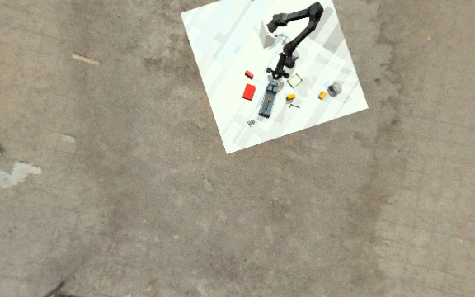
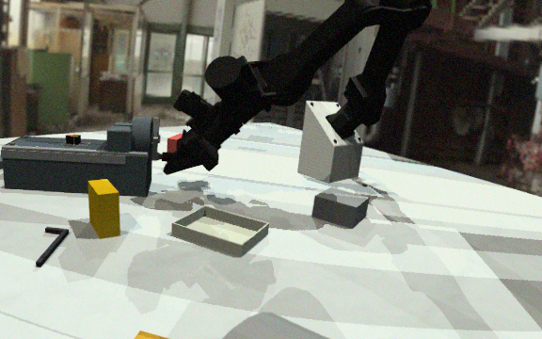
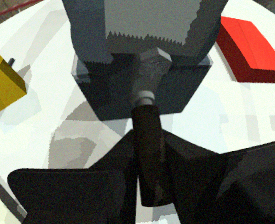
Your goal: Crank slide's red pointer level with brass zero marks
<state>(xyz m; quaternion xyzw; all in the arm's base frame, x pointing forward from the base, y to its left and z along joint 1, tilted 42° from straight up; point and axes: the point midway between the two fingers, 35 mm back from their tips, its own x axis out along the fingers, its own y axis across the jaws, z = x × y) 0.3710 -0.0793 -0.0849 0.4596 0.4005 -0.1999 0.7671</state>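
Now: gripper tip 10 mm past the dark crank handle, 10 mm to the right of it and 30 mm below it. The rest, counted from my gripper tip: red pointer (130 mm ahead, 120 mm to the right, 50 mm above); shallow grey tray (50 mm ahead, 190 mm to the left, 30 mm below); yellow block (170 mm ahead, 80 mm to the left).
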